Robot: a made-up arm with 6 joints. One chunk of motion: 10 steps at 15 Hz.
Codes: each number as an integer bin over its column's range. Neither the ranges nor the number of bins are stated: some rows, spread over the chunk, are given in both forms.
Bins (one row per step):
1: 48 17 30 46 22 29
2: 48 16 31 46 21 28
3: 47 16 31 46 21 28
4: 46 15 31 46 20 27
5: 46 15 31 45 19 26
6: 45 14 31 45 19 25
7: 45 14 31 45 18 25
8: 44 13 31 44 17 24
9: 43 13 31 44 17 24
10: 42 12 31 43 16 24
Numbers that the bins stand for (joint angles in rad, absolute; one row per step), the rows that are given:
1: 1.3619 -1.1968 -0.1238 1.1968 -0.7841 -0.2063
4: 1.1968 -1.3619 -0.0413 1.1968 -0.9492 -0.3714
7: 1.1143 -1.4444 -0.0413 1.1143 -1.1143 -0.5365
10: 0.8667 -1.6095 -0.0413 0.9492 -1.2794 -0.6190
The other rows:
2: 1.3619 -1.2794 -0.0413 1.1968 -0.8667 -0.2889
3: 1.2794 -1.2794 -0.0413 1.1968 -0.8667 -0.2889
5: 1.1968 -1.3619 -0.0413 1.1143 -1.0317 -0.4540
6: 1.1143 -1.4444 -0.0413 1.1143 -1.0317 -0.5365
8: 1.0317 -1.5270 -0.0413 1.0317 -1.1968 -0.6190
9: 0.9492 -1.5270 -0.0413 1.0317 -1.1968 -0.6190

